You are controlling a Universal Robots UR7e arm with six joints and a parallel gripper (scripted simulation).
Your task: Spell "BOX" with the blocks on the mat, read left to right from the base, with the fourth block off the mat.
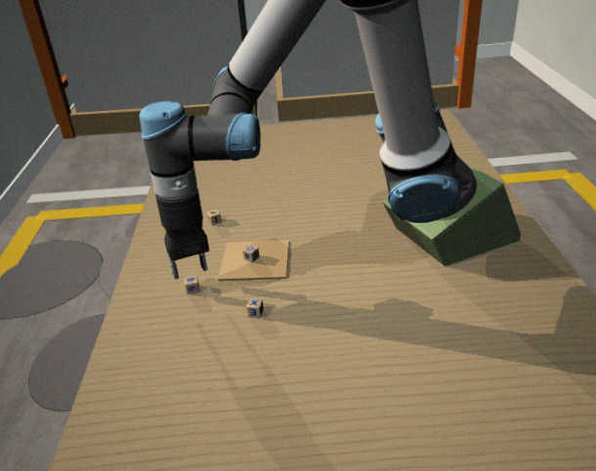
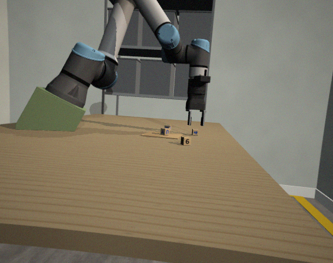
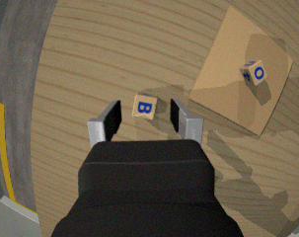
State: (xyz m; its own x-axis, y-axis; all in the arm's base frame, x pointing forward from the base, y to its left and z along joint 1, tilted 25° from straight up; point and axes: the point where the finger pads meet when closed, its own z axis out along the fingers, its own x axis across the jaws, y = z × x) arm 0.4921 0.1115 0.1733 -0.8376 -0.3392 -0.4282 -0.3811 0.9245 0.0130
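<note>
My hand is 5 cm above the B block. The rest, counted from my hand: X block (13 cm behind, 9 cm to the left, 5 cm below); O block (11 cm behind, 10 cm to the right, 4 cm below); mat (12 cm behind, 9 cm to the right, 6 cm below).
</note>
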